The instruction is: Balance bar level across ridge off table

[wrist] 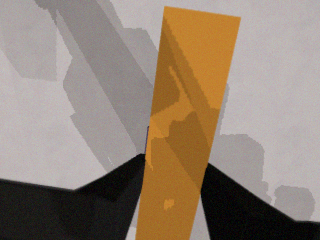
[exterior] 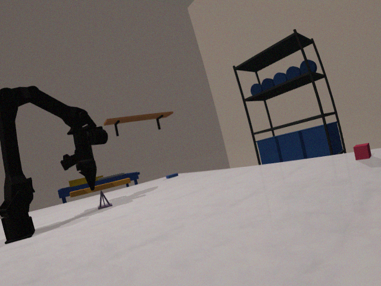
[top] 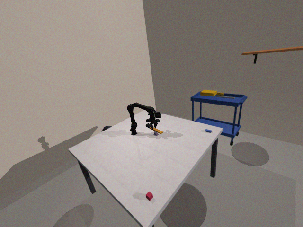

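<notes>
The orange bar lies 30 mm ahead of my gripper tip. From my gripper tip the other things lie so: blue block 510 mm ahead, 370 mm to the left, 60 mm below; then red cube 630 mm to the right, 510 mm ahead, 50 mm below.
</notes>
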